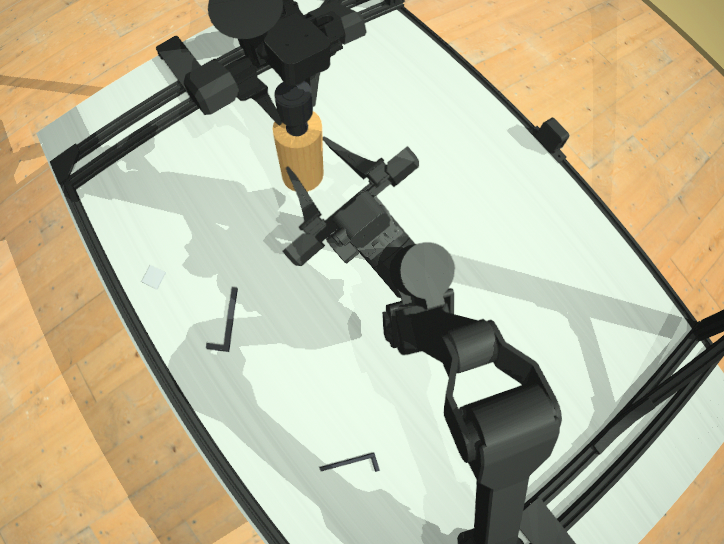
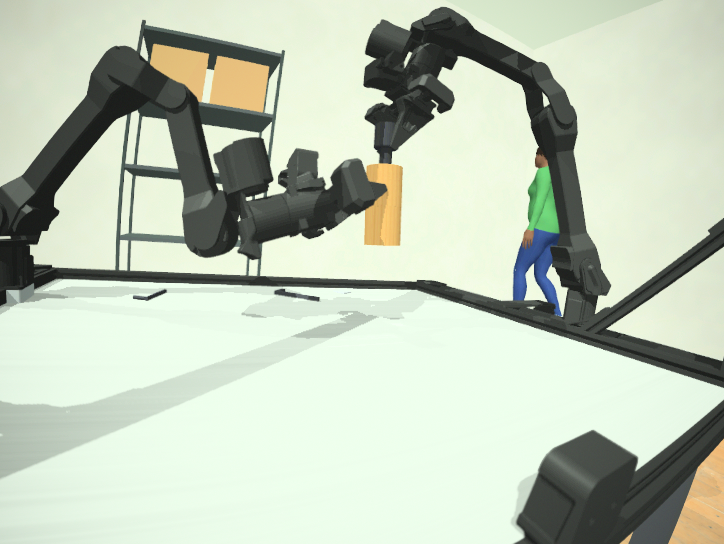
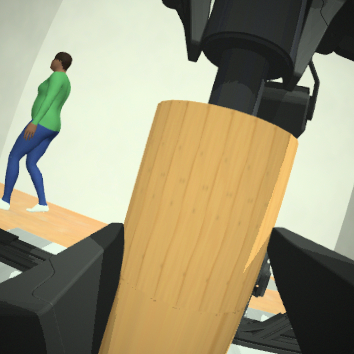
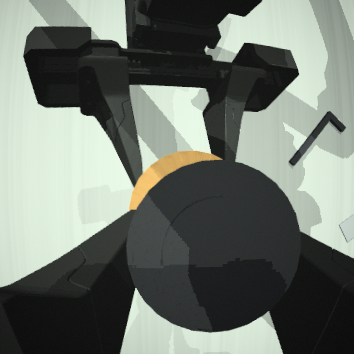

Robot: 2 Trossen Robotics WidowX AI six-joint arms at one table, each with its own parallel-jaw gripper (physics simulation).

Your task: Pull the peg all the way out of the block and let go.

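Places are measured from the left arm's base along level axes (x ahead, y left, z up), in centimetres.
Where they show: left gripper, fingertip midpoint: (image 1: 304, 152) (image 2: 376, 193) (image 3: 197, 237); right gripper, fingertip midpoint: (image 1: 295, 114) (image 2: 385, 151) (image 3: 242, 68) (image 4: 196, 222); left arm's base, link origin: (image 2: 5, 285); right arm's base, link origin: (image 2: 577, 323).
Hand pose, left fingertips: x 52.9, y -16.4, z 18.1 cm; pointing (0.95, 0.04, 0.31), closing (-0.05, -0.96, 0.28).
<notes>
Things, the pixels of their top centre, and the offset from my left fingertips. "pt": a spot on its surface instead.
- wooden cylindrical block, top centre: (image 3: 231, 124) (image 4: 186, 221) (image 1: 297, 123) (image 2: 387, 166) dx +1.3, dy -0.2, dz +4.5 cm
- dark peg, top centre: (image 4: 209, 265) (image 1: 293, 88) (image 2: 389, 123) dx +1.1, dy +0.1, dz +11.4 cm
- small pale square, surface spot: (image 1: 153, 276) pt dx +9.5, dy +24.2, dz -19.7 cm
The wooden cylindrical block (image 1: 301, 166) (image 2: 383, 219) (image 3: 200, 190) (image 4: 156, 171) is upright in the air above the table. My left gripper (image 1: 306, 153) (image 2: 383, 188) (image 3: 197, 237) (image 4: 184, 185) is shut on its sides. The dark peg (image 1: 294, 104) (image 2: 384, 133) (image 3: 250, 30) (image 4: 225, 220) has a wide round head and a narrower shaft. A short length of shaft shows between the head and the block's top; its lower end is hidden. My right gripper (image 1: 295, 114) (image 2: 385, 137) (image 3: 242, 68) (image 4: 196, 222) is above the block, shut on the peg's head.
Two black L-shaped pieces (image 1: 231, 321) (image 1: 351, 460) (image 2: 297, 294) (image 4: 310, 140) and a small pale square (image 1: 153, 276) lie on the table. Dark rails (image 1: 117, 327) edge it. A box-shaped black fixture (image 2: 576, 479) is near. A shelf rack and a person stand beyond.
</notes>
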